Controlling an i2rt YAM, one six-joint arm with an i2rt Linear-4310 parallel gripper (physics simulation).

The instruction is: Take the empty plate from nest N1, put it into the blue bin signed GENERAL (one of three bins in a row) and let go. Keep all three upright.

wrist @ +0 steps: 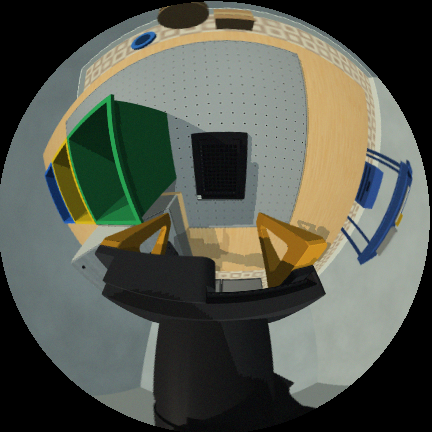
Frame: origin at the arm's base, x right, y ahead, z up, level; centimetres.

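Seen in the pictures: gripper, between the fingertips: (213,217).
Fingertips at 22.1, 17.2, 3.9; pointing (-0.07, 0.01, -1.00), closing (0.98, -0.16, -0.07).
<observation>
Offsets run from my fingertips to a thing's top centre, as dx, dy, dz. Level surfaces: height alone.
A black rectangular plate @(+0.5, +1.0, -16.2) (220,167) with a fine grid of wells lies flat near the middle of the view, with a small white mark at its lower left corner. Its nest cannot be told apart from it, and no N1 label is readable. The blue bin @(-42.2, +11.4, -0.8) (58,194) stands upright at the far left end of the row, small and partly hidden. The yellow bin @(-29.0, +10.2, -0.8) (71,187) is beside it, and the large green bin @(-15.9, +8.9, -0.8) (147,155) is nearest the plate. No bin sign is readable. My gripper (213,217) is open and empty, its orange fingertips apart, above and apart from the plate.
The plate and bins stand on a grey perforated board @(dz -18.8) (235,90) on a wooden table @(dz -20.1) (335,120). A grey block (92,250) is at the lower left. A blue frame (397,200) stands beyond the right edge. A blue ring-shaped object (135,45) is beyond the far edge.
</observation>
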